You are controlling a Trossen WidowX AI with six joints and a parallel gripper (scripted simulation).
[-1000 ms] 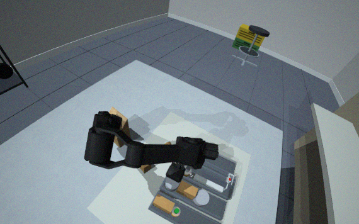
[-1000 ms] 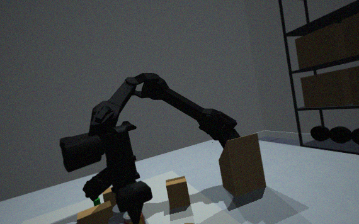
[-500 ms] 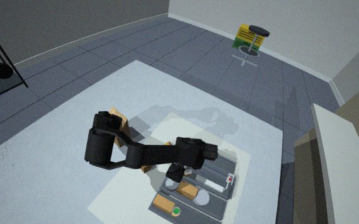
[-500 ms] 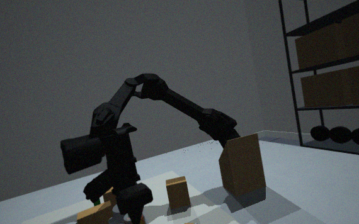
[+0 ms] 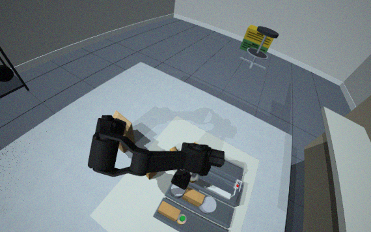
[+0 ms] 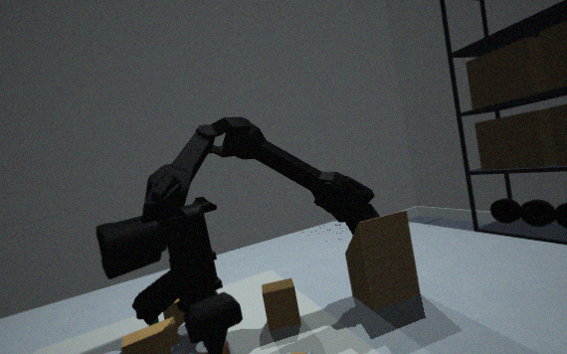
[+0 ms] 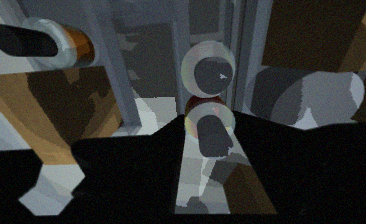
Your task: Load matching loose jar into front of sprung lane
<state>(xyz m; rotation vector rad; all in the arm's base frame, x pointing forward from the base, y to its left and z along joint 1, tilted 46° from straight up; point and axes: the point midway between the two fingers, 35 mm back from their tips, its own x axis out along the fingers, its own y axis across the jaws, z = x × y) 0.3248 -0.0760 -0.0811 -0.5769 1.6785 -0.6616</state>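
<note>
The tan box lies 14 cm behind my gripper tip, 7 cm to the right of it and 1 cm below it. The rest, counted from my gripper tip: pusher plate (15 cm ahead, 3 cm to the left, 1 cm above); then red mark (23 cm ahead, 4 cm to the left, 3 cm above).
</note>
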